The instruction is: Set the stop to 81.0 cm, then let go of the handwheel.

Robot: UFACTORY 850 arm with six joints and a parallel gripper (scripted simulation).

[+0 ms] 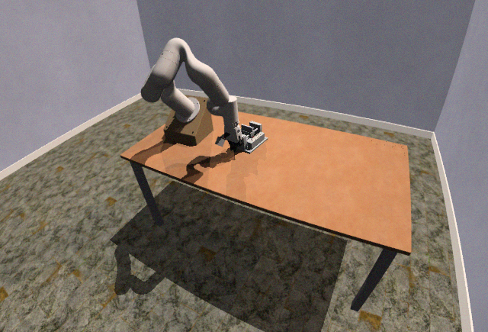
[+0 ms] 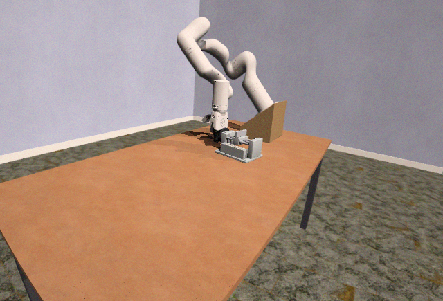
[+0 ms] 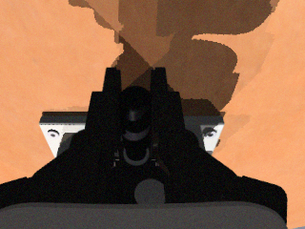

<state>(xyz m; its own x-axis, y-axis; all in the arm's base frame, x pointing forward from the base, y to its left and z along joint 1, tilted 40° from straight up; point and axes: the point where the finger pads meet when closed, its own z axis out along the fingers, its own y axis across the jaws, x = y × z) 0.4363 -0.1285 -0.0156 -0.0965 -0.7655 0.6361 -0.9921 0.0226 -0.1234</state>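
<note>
The grey stop fixture is 2 cm ahead of my hand, 15 cm to the left of it and 4 cm above it. From my hand the other things lie so: handwheel 2 cm to the left.
</note>
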